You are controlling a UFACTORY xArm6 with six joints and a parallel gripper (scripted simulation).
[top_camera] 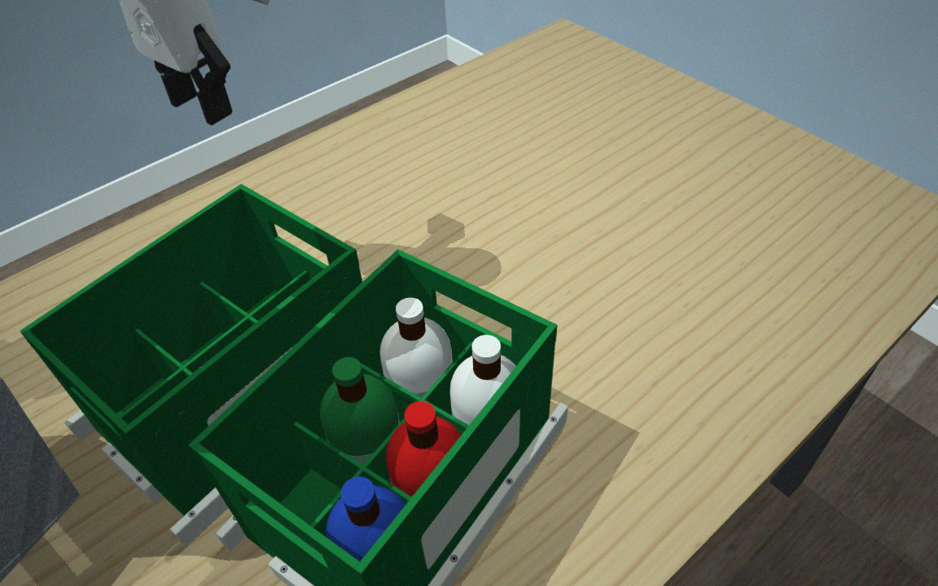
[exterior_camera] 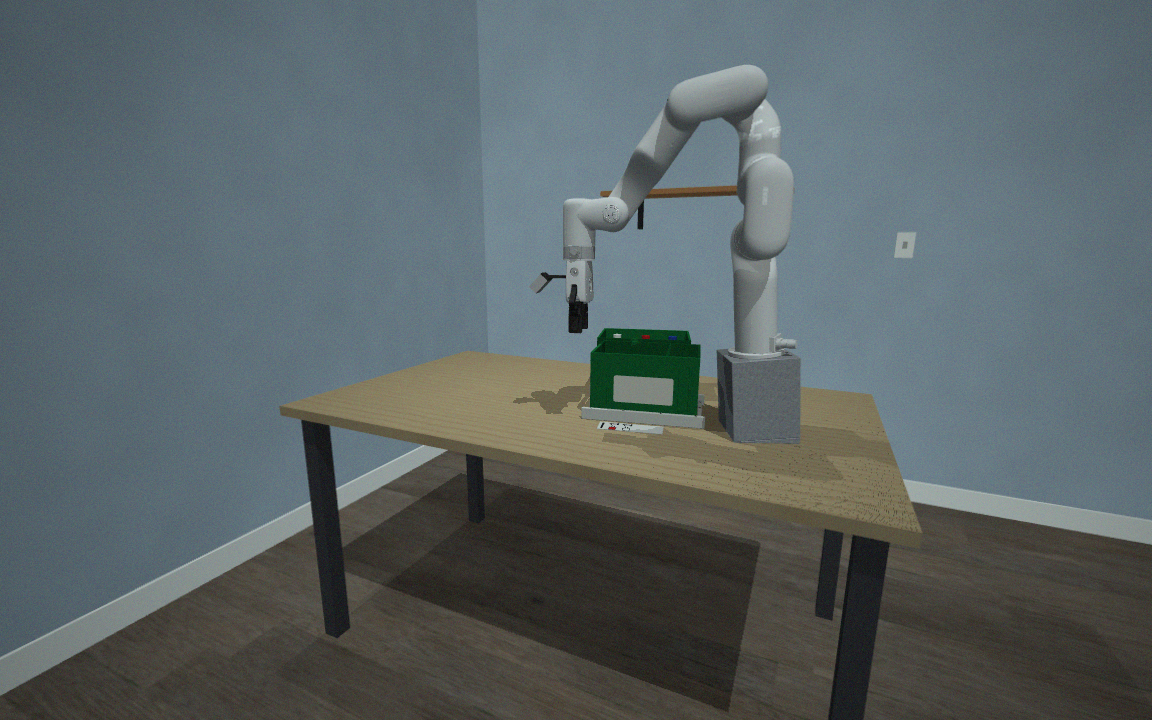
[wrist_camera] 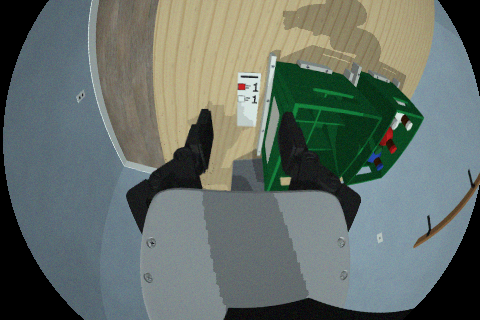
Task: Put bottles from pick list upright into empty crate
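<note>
The red-label bottle is 440 mm to the right of my hand, 170 mm below it and 50 mm ahead of it. Round my hand: blue bottle: 480 mm to the right, 170 mm below, 20 mm behind; pick list: 260 mm below, 110 mm behind, 60 mm to the right; green bottle: 360 mm to the right, 170 mm below, 20 mm ahead.
</note>
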